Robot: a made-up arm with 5 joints. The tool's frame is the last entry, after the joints.
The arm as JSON. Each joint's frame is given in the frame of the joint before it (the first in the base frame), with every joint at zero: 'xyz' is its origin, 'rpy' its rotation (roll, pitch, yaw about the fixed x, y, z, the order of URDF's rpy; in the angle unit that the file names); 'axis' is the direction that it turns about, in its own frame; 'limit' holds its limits. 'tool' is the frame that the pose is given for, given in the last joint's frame.
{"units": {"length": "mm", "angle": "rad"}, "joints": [
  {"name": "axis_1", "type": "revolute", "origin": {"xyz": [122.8, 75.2, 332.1], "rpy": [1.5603, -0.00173, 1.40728]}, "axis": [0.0, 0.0, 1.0], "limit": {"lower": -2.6, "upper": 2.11}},
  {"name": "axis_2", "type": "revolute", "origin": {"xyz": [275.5, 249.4, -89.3], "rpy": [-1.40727, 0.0, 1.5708]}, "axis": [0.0, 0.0, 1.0], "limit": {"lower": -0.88, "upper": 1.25}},
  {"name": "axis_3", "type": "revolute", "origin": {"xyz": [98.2, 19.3, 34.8], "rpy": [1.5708, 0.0, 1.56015]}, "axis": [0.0, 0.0, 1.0], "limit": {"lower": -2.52, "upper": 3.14}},
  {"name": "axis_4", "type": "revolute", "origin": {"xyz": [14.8, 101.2, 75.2], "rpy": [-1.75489, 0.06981, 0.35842]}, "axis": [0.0, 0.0, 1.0], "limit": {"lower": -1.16, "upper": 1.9}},
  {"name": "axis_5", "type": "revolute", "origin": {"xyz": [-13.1, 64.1, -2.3], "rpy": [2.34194, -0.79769, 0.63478]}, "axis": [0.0, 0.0, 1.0], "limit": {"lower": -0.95, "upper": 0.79}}
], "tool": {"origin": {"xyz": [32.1, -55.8, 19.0], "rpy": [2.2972, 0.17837, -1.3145]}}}
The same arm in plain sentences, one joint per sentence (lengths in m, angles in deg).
The arm has five revolute joints in a row. What follows holds with every joint at zero, and every direction is one of the base frame's. The first joint is mounted 0.1228 m along +x and 0.0752 m along +y and 0.3321 m along +z from the base frame's origin and turns about the direction (0.986603, -0.162801, 0.0105), from -148.97 to 120.89 deg. The second joint is mounted 0.0459 m along -x and 0.2864 m along +y and 0.2489 m along +z from the first joint and turns about -y, from -50.42 to 71.62 deg. The third joint is mounted 0.0203 m along -x and 0.0348 m along -y and 0.0980 m along +z from the second joint and turns about +z, from -144.39 to 179.91 deg. The fourth joint is mounted 0.0148 m along -x and 0.1012 m along -y and 0.0752 m along +z from the third joint and turns about the direction (0.35682, -0.916151, -0.18261), from -66.46 to 108.86 deg. The fifth joint is mounted 0.0114 m along +x and 0.0192 m along +y and 0.0615 m along -z from the fourth joint and turns about the direction (-0.946157, 0.101495, 0.307386), from -54.43 to 45.26 deg. The tool frame, which is the frame that the pose is given for, is mounted 0.0366 m along -x and 0.0122 m along +y and 0.0549 m along -z from the fifth joint; its axes are the base frame's turned by roll 63.49, pitch 66.82 and yaw 100.18 deg (as in URDF: about the fixed x, then y, then z).
